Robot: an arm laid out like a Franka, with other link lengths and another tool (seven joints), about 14 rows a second.
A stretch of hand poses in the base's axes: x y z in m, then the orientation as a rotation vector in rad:
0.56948, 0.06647, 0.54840, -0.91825, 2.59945, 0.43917
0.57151, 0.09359, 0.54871, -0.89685, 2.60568, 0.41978
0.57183, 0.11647, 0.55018, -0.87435, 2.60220, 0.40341
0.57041, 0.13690, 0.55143, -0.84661, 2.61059, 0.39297
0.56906, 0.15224, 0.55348, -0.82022, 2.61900, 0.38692
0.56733, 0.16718, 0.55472, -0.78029, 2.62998, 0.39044
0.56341, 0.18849, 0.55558, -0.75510, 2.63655, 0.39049
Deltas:
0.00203, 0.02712, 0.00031, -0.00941, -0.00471, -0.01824
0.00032, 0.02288, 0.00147, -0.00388, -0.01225, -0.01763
-0.00142, 0.02043, 0.00125, -0.00348, -0.00021, -0.02161
-0.00135, 0.01534, 0.00205, -0.00114, 0.00172, -0.02001
-0.00173, 0.01494, 0.00124, 0.00663, 0.00552, -0.02820
-0.00392, 0.02131, 0.00086, 0.00286, 0.00274, -0.01805

